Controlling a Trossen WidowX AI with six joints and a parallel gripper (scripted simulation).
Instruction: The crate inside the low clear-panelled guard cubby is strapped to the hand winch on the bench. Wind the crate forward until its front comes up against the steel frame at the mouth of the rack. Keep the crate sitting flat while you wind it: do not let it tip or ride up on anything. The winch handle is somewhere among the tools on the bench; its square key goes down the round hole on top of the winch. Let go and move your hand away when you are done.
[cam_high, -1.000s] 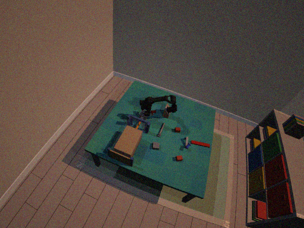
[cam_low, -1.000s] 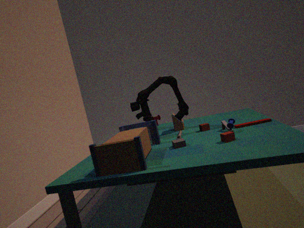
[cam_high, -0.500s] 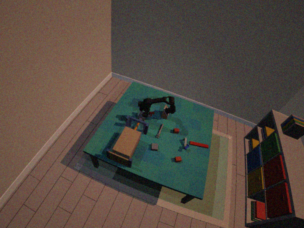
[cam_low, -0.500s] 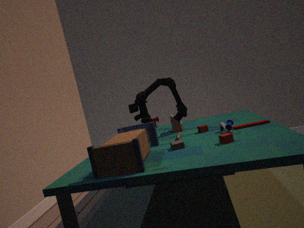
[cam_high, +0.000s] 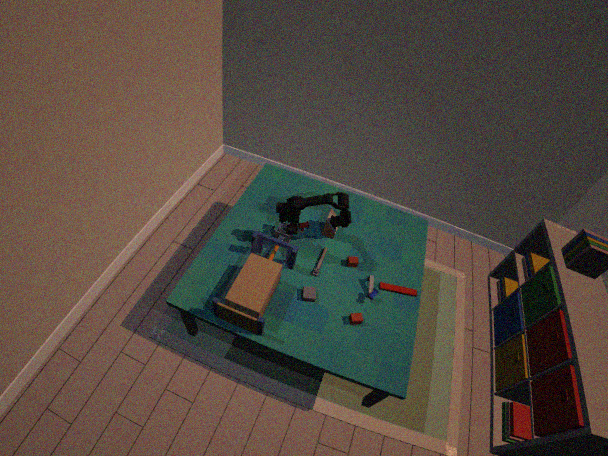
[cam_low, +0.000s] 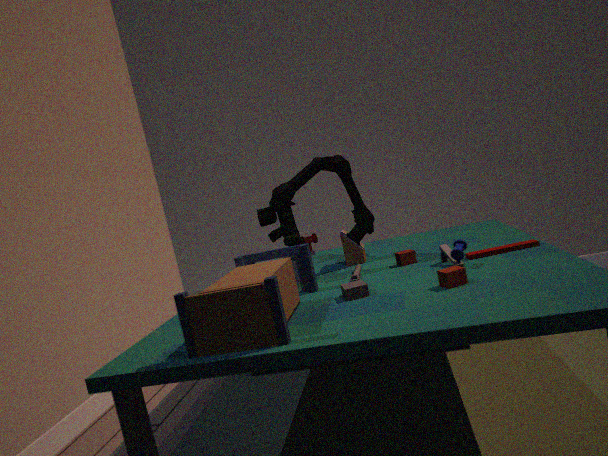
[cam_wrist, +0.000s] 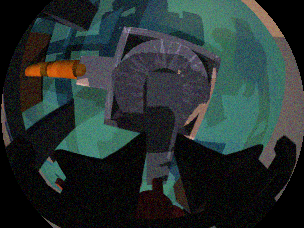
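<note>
My gripper tip is now 2 cm to the right of the red-knobbed handle and 2 cm below it. From my gripper tip the other things lie so: red knob (1 cm behind, 6 cm to the left, 5 cm above); then winch (1 cm behind, 5 cm to the right, 6 cm below); then steel frame (16 cm ahead, 6 cm to the right, 2 cm above).
</note>
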